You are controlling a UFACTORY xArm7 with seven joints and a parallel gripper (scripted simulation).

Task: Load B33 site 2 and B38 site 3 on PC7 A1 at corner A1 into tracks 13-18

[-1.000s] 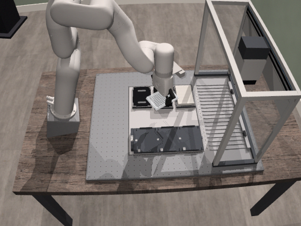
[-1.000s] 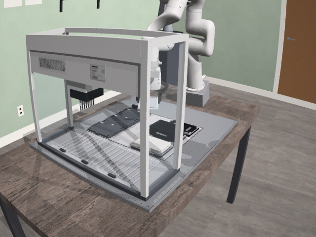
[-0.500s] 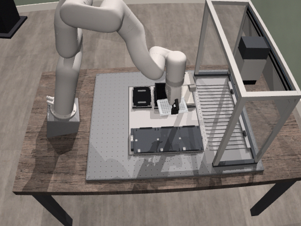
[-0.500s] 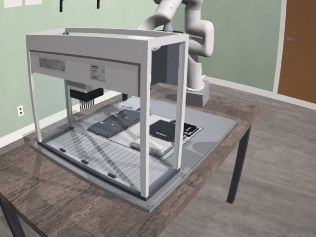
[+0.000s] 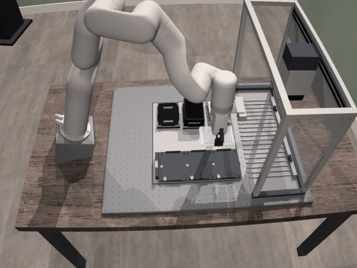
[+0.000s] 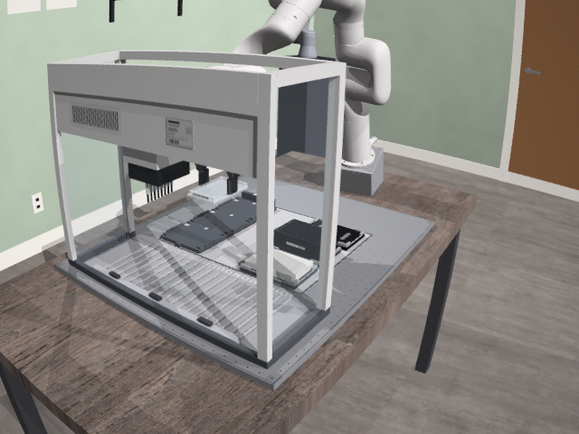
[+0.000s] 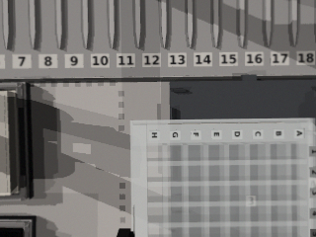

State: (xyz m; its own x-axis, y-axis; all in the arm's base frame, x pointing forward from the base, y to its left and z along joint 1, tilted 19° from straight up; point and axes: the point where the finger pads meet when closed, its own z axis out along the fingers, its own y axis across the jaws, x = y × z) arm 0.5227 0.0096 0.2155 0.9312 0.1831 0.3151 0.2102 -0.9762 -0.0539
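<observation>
The dark carrier PC7 lies 130 mm below my hand, 60 mm to the right of it and 50 mm behind it. Round my hand: 96-well plate B38: 10 mm below; cream 384-well plate B33: 210 mm to the left, 120 mm below; black deep-well block B83: 190 mm to the left, 110 mm below, 110 mm behind.
</observation>
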